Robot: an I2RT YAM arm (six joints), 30 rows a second.
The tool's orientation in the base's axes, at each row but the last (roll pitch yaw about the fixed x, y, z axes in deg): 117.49 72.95 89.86; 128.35 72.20 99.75; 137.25 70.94 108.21; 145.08 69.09 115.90; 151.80 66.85 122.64
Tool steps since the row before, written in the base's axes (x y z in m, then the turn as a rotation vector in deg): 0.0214 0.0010 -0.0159 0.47 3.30 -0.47; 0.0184 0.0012 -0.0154 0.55 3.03 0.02; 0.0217 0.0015 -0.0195 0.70 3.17 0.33; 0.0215 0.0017 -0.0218 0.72 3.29 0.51; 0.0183 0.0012 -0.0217 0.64 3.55 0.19
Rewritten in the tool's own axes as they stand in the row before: 0.0155 0.0066 0.0207 1.42 2.89 -0.98; 0.0141 0.0062 0.0184 0.87 2.82 -0.89; 0.0167 0.0077 0.0227 0.60 3.08 -0.89; 0.0176 0.0078 0.0239 0.47 3.23 -0.98; 0.0165 0.0063 0.0223 0.86 3.35 -1.05
